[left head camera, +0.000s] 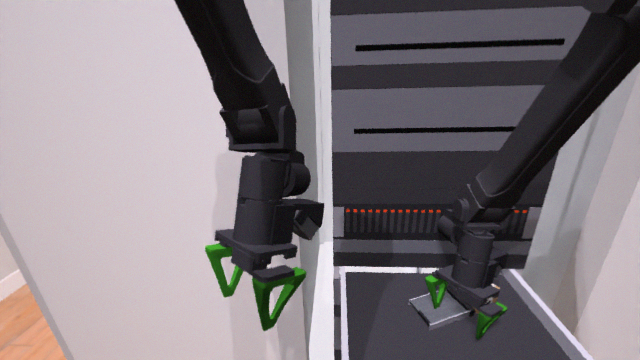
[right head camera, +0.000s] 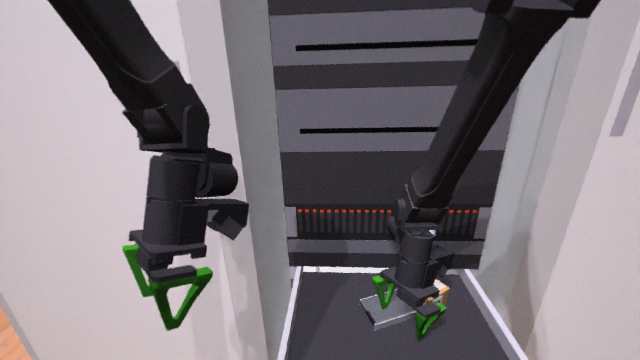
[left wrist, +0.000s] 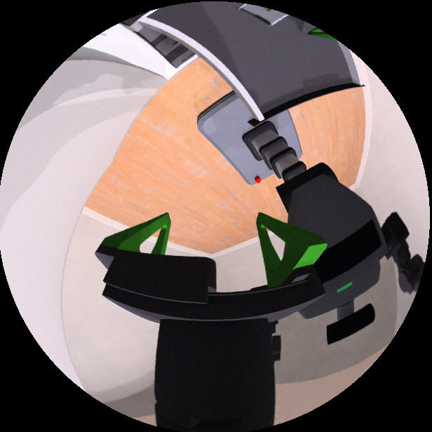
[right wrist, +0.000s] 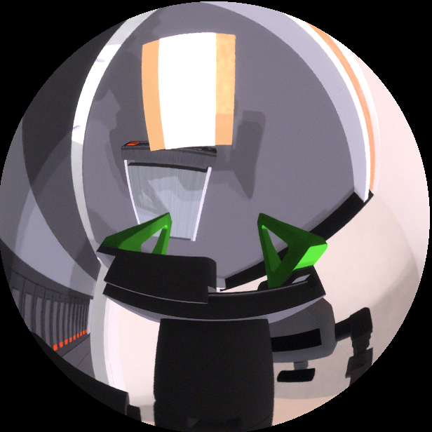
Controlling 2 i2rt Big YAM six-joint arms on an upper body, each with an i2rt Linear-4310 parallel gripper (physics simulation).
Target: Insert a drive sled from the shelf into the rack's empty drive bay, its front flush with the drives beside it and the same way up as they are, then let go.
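Places are measured from the left arm's base along level axes (x ahead, y left, z up), in millimetres.
Pixels of known places: left gripper, fingertip midpoint: [left head camera: 246, 311] [right head camera: 159, 311]; right gripper, fingertip midpoint: [left head camera: 456, 322] [right head camera: 401, 322].
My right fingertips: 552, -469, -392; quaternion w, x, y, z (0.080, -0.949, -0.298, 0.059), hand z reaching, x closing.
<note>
Behind a point stands the place of what it marks, as x, y, z.
A silver drive sled [left head camera: 434, 317] {566, -429, -396} [right head camera: 392, 317] {567, -454, -396} [right wrist: 170, 195] lies flat on the dark shelf [left head camera: 380, 325] {555, -312, -411} [right head camera: 320, 325] {554, -298, -411} [right wrist: 300, 150]; part of it shows in the left wrist view [left wrist: 272, 15]. Its dark front with an orange-red tab [right wrist: 133, 143] is partly covered by a box in the right wrist view. My right gripper [left head camera: 458, 321] {552, -469, -392} [right head camera: 402, 321] {552, -469, -392} [right wrist: 214, 217] is open and empty above the sled, off to one side. My left gripper [left head camera: 247, 312] {377, -97, -189} [right head camera: 160, 312] {377, -97, -189} [left wrist: 213, 217] is open and empty, left of the rack. The drive row [left head camera: 390, 223] {701, -348, -242} [right head camera: 345, 225] {701, -355, -248} [right wrist: 70, 320] is partly hidden behind my right arm; I cannot see the empty bay.
A white and orange box [right head camera: 442, 290] {624, -575, -371} [right wrist: 187, 90] stands at the sled's front end, close to my right gripper. White rims [left head camera: 545, 310] {576, -661, -379} [right head camera: 492, 310] {576, -664, -379} edge the shelf. Grey rack panels [left head camera: 425, 110] {701, -402, 26} [right head camera: 360, 110] {701, -384, 27} rise above the drives. Pale walls flank the rack.
</note>
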